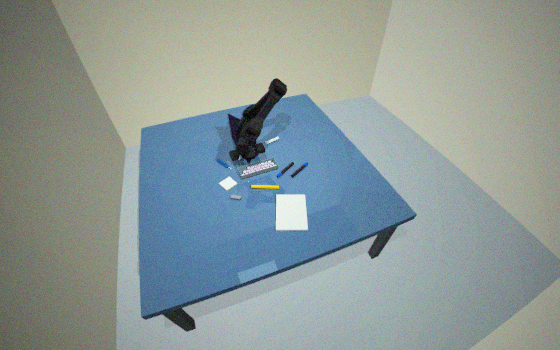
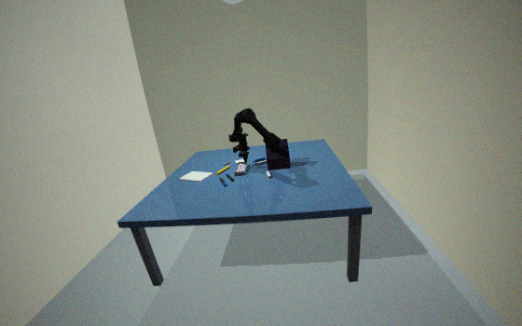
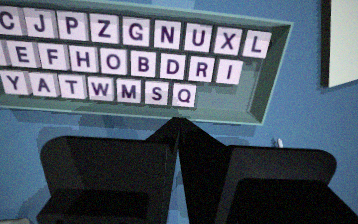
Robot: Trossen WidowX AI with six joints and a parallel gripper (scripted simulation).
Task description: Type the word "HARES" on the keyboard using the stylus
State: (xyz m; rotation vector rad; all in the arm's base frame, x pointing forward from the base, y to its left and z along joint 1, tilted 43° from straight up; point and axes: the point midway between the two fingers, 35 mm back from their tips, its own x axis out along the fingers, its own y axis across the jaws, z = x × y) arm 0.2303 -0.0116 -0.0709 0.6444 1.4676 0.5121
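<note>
Now: gripper tip 70 mm past the blue stylus, 110 mm to the left of it and 30 mm above it. The rest, counted from my gripper tip: yellow marker (180 mm ahead, 20 mm to the left, 30 mm below); small white block (60 mm ahead, 150 mm to the right, 40 mm below); small grey piece (170 mm ahead, 140 mm to the right, 40 mm below).
</note>
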